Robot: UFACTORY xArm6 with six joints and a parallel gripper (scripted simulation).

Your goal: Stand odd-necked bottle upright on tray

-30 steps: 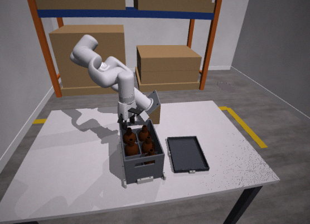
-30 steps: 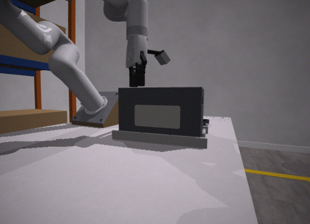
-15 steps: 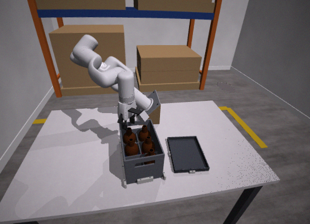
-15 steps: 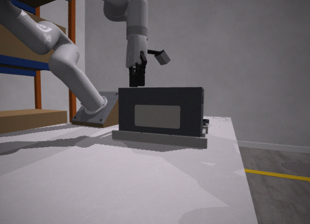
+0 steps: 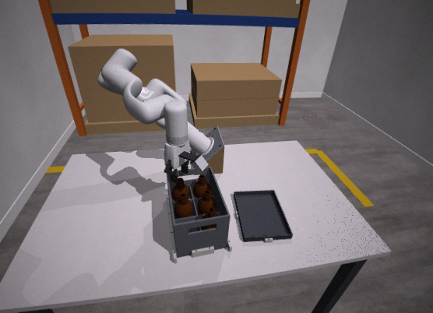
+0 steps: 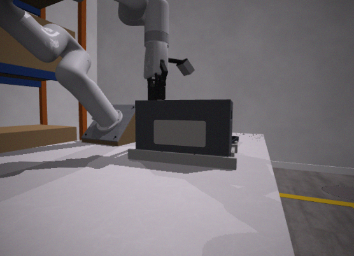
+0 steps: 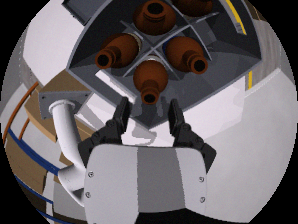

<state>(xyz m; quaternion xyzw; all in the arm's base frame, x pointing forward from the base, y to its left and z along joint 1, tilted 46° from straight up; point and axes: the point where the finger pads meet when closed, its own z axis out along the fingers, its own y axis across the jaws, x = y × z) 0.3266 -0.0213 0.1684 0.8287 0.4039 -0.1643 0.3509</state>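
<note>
My gripper is now 11 cm above the glass bottle, 9 cm to the right of it and 1 cm past it. From my hand the other things lie so: dark grey crate: 11 cm below, 8 cm ahead, 5 cm to the left; dark tray: 33 cm to the left, 18 cm below, 7 cm ahead.
</note>
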